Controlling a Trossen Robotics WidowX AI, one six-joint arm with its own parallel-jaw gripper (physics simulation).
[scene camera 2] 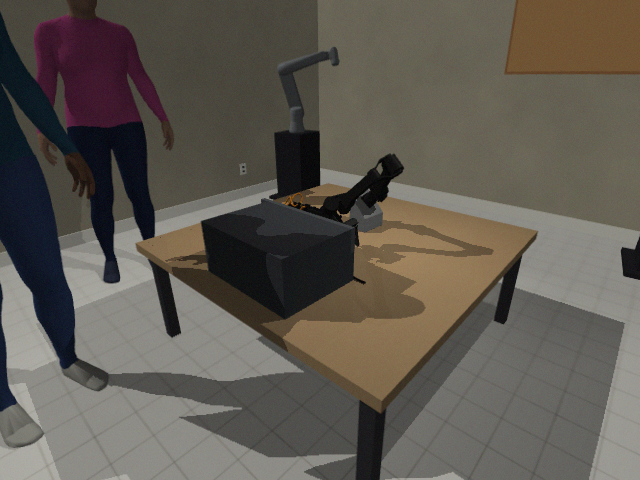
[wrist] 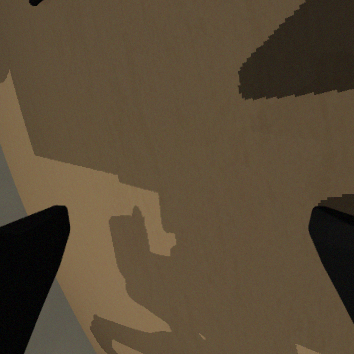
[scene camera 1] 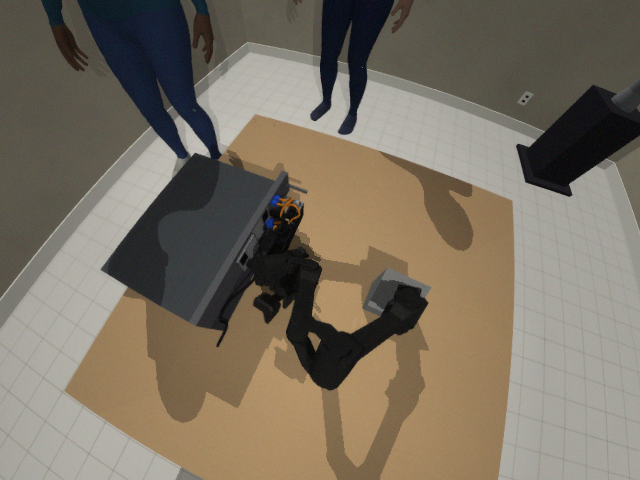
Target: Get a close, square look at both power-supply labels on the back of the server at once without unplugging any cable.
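Seen in the pictures: gripper, fingertip midpoint: [wrist: 192,219] [scene camera 1: 275,315]; arm's base, origin of the base link: [scene camera 2: 368,200] [scene camera 1: 407,296].
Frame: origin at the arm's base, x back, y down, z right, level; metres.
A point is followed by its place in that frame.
The dark grey server [scene camera 1: 206,227] @(x -0.580, y -0.078, z 0.021 m) [scene camera 2: 320,268] @(x -0.662, y 0.010, z -0.195 m) stands on the table. Its back faces the arm; a light panel [scene camera 1: 248,250] @(x -0.454, y -0.050, z -0.001 m) shows there, too small to read. Orange cables [scene camera 1: 290,209] @(x -0.381, y -0.062, z 0.145 m) [scene camera 2: 294,198] @(x -0.381, y -0.090, z 0.140 m) and blue connectors [scene camera 1: 269,223] @(x -0.437, y -0.018, z 0.107 m) show at the far part of the back. A black cable [scene camera 1: 222,315] @(x -0.481, y 0.018, z -0.177 m) hangs at the near part, with its end on the table. My gripper [scene camera 1: 264,281] [wrist: 192,219] @(x -0.352, y 0.089, z -0.131 m) is open and empty, close behind the server's back and partly hidden by the arm. The wrist view looks at shadowed table top; neither power-supply label shows in it.
The arm stands on a grey base block [scene camera 1: 369,303] @(x -0.093, y 0.050, z -0.034 m) [scene camera 2: 368,222] @(x -0.072, y 0.079, z -0.044 m) on the wooden table [scene camera 1: 454,372] @(x 0.232, y 0.122, z -0.171 m) [scene camera 2: 454,279] @(x -0.294, y 0.122, z -0.513 m) [wrist: 200,125] @(x -0.379, y 0.122, z -0.146 m). A thin rod [scene camera 1: 298,189] @(x -0.385, y -0.036, z 0.237 m) sticks out of the server's far end. Two people stand beyond the table; a black pedestal [scene camera 1: 573,139] [scene camera 2: 298,165] carries another arm.
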